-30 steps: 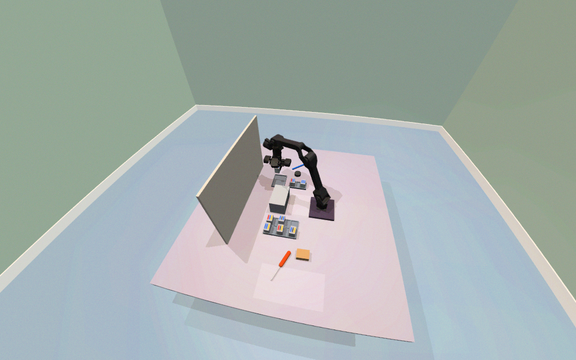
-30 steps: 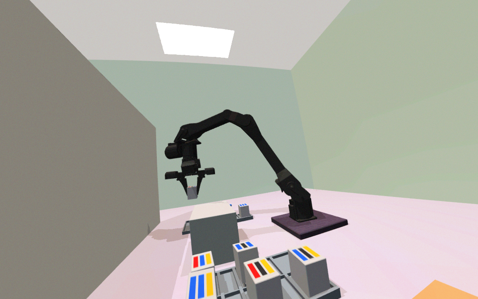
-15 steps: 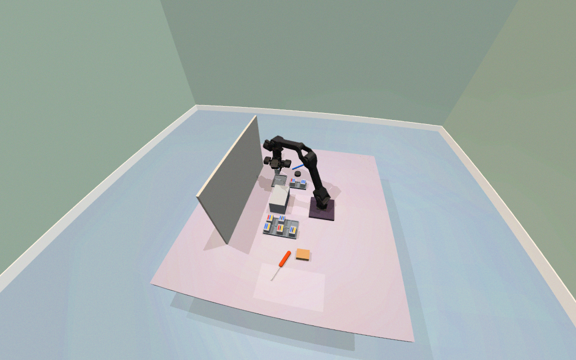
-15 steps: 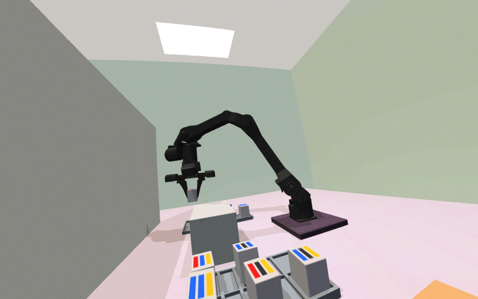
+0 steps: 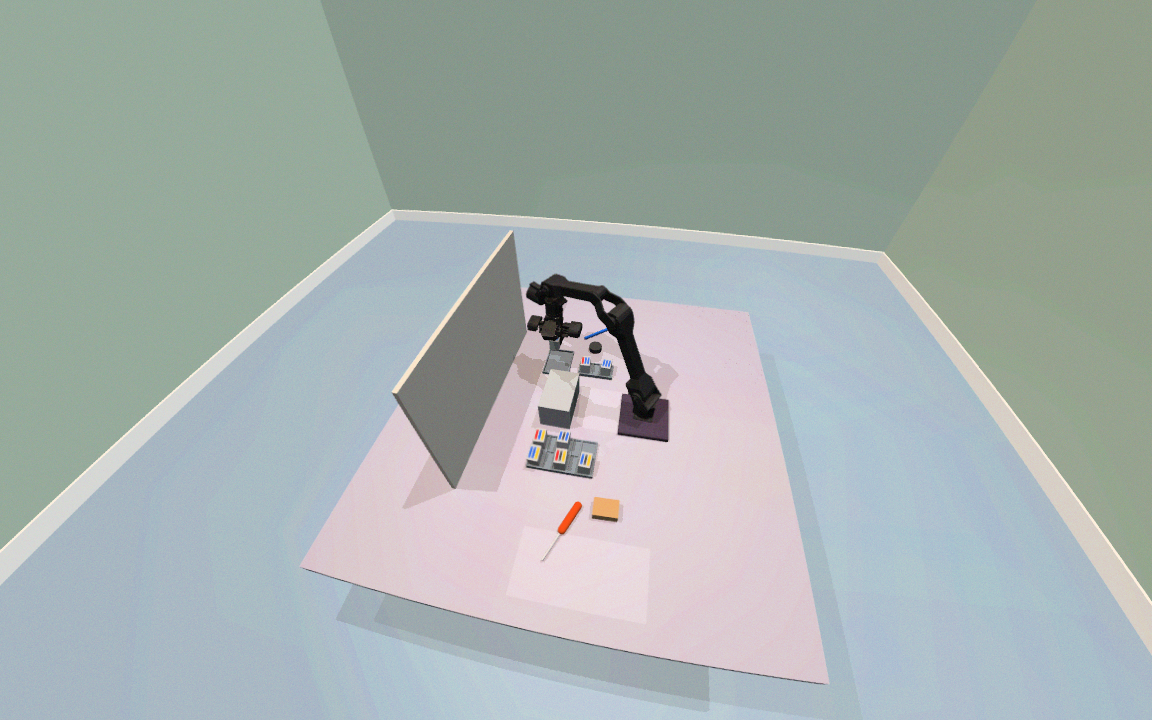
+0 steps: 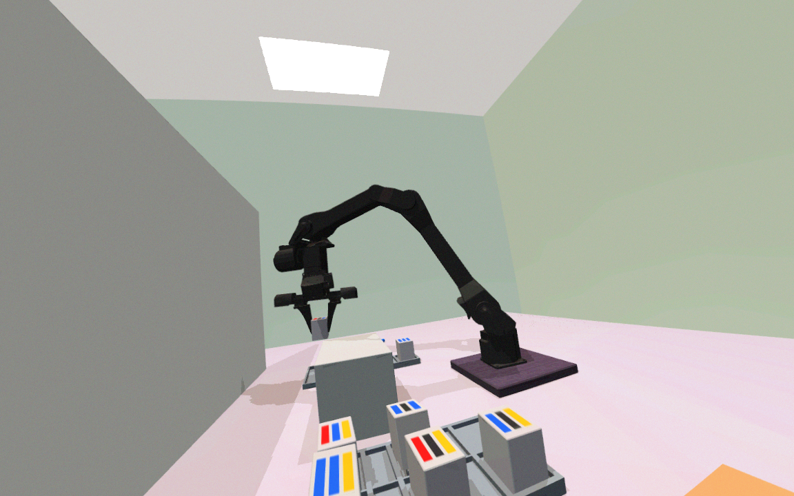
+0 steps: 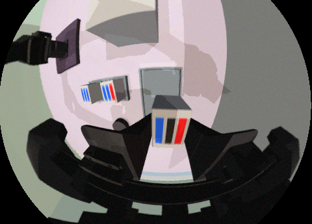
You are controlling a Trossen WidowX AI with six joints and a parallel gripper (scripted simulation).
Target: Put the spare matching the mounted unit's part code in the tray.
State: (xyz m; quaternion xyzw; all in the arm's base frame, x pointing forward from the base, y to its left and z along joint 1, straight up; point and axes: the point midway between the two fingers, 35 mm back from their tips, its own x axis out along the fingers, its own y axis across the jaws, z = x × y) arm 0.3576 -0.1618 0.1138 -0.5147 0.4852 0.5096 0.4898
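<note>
The grey tray lies 1 cm behind my gripper tip, 1 cm to the left of it and 9 cm below it. From my gripper tip the other things lie so: blue pen: 12 cm behind, 20 cm to the right, 9 cm below; mounted unit: 8 cm behind, 21 cm to the left, 4 cm below; black puck: 13 cm behind, 10 cm to the right, 9 cm below.
</note>
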